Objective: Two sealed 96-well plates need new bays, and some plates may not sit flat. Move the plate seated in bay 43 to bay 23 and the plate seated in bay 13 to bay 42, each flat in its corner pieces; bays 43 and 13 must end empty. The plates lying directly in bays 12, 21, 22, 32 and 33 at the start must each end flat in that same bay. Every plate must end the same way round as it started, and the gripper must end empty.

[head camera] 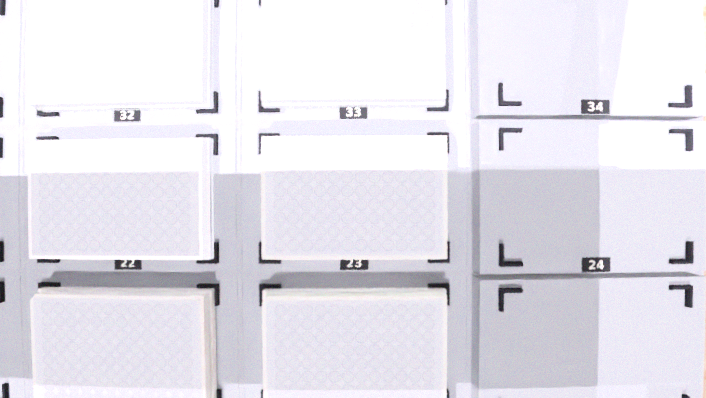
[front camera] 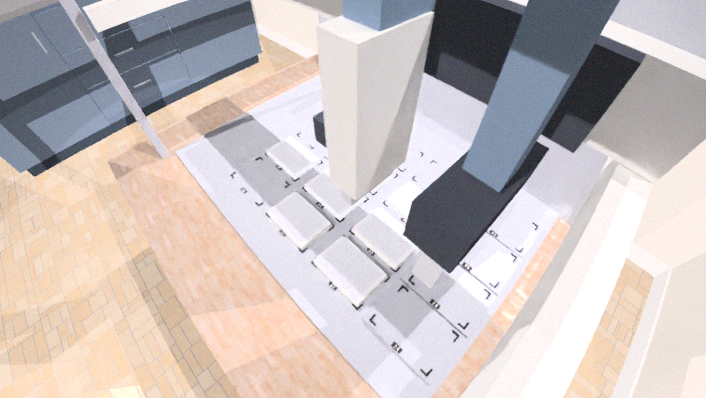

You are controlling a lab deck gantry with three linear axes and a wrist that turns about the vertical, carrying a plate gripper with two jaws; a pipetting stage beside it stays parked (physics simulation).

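Pixels of known places: robot's base, origin of the base link: [front camera: 232,175].
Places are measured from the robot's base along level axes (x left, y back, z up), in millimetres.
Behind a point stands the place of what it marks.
White sealed plates lie in bay 13 [front camera: 350,270] {x 39, y -397, z 14 mm} [head camera: 354,345] {x 51, y -392, z 14 mm}, bay 12 [front camera: 299,220] {x 39, y -237, z 15 mm} [head camera: 117,342] {x 52, y -229, z 14 mm}, bay 22 [front camera: 327,194] {x 130, y -226, z 14 mm} [head camera: 115,215] {x 139, y -230, z 14 mm} and bay 21 [front camera: 291,157] {x 142, y -71, z 14 mm}. A plate in bay 23 [front camera: 384,237] {x 141, y -394, z 14 mm} [head camera: 354,215] {x 138, y -392, z 14 mm} looks flat within its corner pieces. Plates in bay 33 [front camera: 401,199] {x 242, y -354, z 14 mm} [head camera: 353,55] {x 245, y -392, z 14 mm} and bay 32 [head camera: 117,55] {x 248, y -231, z 14 mm} show in part as bright white shapes. The black gripper body [front camera: 470,215] {x 49, y -536, z 355 mm} hangs high in the front view and hides its jaws; whether they are open or hold anything cannot be told. Bays 42 and 43 are mostly hidden in the front view and outside the head view.
The parked white pipetting stage [front camera: 372,115] stands left of the gripper body and covers part of the deck. Bay 14, with its label [front camera: 396,347] {x -3, y -556, z 15 mm}, and bay 24, with its label [front camera: 435,303] {x 106, y -556, z 15 mm} [head camera: 596,264] {x 104, y -556, z 15 mm}, hold no visible plates. A white rail runs along the right.
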